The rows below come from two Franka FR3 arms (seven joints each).
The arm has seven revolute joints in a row. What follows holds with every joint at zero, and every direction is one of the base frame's.
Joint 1 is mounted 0.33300 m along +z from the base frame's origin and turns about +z.
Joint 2 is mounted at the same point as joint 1 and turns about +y.
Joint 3 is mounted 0.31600 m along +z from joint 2 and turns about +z.
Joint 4 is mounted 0.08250 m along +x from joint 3 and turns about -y.
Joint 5 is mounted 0.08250 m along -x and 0.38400 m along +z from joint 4 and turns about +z.
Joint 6 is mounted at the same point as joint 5 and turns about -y.
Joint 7 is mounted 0.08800 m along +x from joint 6 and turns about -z.
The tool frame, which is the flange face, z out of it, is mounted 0.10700 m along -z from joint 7; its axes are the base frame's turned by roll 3.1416, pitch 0.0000 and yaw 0.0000 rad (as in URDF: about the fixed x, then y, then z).
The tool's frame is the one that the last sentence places.
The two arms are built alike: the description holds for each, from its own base.
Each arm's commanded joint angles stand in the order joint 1, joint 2, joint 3, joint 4, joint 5, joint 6, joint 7.
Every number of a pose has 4 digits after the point. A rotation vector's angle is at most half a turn.
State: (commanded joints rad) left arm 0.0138 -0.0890 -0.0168 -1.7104 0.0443 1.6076 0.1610; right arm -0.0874 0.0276 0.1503 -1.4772 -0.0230 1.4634 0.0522
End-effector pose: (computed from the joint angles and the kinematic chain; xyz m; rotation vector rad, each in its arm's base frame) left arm 0.5283 0.0026 0.6100 -3.0863 0.2565 0.0269; right arm 0.5515 0.0307 0.6439 3.1198 0.0136 -0.0623
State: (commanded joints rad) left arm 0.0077 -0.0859 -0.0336 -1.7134 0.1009 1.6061 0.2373; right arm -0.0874 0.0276 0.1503 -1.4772 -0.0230 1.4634 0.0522
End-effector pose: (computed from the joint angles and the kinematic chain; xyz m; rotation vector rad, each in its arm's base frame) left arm 0.5290 -0.0040 0.6072 -3.0132 0.4057 0.0491; right arm 0.5515 0.0307 0.6439 3.1198 0.0136 -0.0623
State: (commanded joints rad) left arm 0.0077 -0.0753 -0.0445 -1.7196 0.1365 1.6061 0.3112; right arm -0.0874 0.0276 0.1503 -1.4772 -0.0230 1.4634 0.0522
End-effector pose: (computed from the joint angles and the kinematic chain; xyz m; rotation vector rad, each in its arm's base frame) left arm 0.5316 -0.0063 0.5991 -2.9600 0.5314 0.0858; right arm 0.5515 0.0307 0.6439 3.1198 0.0136 -0.0623
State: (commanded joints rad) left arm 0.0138 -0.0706 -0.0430 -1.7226 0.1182 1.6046 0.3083; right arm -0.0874 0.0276 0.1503 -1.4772 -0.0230 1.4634 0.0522
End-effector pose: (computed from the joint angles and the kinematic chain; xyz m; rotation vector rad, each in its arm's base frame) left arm 0.5324 -0.0040 0.5948 -2.9821 0.5182 0.0967; right arm 0.5515 0.0307 0.6439 3.1198 0.0136 -0.0623
